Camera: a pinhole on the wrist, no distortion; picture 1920 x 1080 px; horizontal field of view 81.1 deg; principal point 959.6 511.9 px. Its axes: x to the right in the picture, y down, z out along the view. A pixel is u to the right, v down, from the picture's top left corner.
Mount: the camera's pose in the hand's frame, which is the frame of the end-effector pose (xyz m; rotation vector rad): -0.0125 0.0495 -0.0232 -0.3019 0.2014 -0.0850
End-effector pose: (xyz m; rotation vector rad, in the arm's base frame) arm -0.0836 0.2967 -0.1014 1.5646 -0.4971 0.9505
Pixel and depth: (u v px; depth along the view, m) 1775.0 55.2 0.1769
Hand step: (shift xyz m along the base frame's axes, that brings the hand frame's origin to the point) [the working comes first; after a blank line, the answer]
In the camera's frame: 0.1286 -0.0720 0.1769

0.1132 -0.1103 0.1281
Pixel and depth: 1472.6 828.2 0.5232
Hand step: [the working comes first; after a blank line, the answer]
In the camera's frame: 0.2392 0.1475 0.5232

0.0701 -0.3678 0.4630
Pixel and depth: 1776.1 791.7 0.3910
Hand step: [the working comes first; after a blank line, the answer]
In the camera's frame: 0.2845 0.0975 0.3910

0.1123 -0.2329 0.4177
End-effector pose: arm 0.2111 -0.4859 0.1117 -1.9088 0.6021 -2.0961
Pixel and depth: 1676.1 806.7 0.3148
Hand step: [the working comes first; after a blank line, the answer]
In the camera's frame: 0.2010 0.0827 0.3148

0.1586 -0.3147 0.1494
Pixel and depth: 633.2 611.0 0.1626
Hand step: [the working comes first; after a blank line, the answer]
In the camera's frame: -0.0473 0.0144 0.1626

0.1234 -0.1096 -0.0655
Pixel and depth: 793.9 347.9 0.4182
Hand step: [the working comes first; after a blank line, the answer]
In the camera's frame: -0.0618 -0.0611 0.4182

0.3806 -0.1644 -0.0195
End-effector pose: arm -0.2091 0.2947 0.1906 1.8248 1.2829 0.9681
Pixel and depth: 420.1 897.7 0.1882
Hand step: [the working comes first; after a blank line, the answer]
In the camera's frame: -0.0905 0.0647 0.1882

0.1933 -0.1205 0.0680
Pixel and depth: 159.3 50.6 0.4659
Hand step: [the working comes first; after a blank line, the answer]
In the camera's frame: -0.3323 -0.1915 0.4659

0.4210 -0.3125 -0.2674
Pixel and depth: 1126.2 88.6 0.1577
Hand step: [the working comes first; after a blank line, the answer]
In the camera's frame: 0.0234 -0.0595 0.1577

0.1447 0.0124 -0.0285
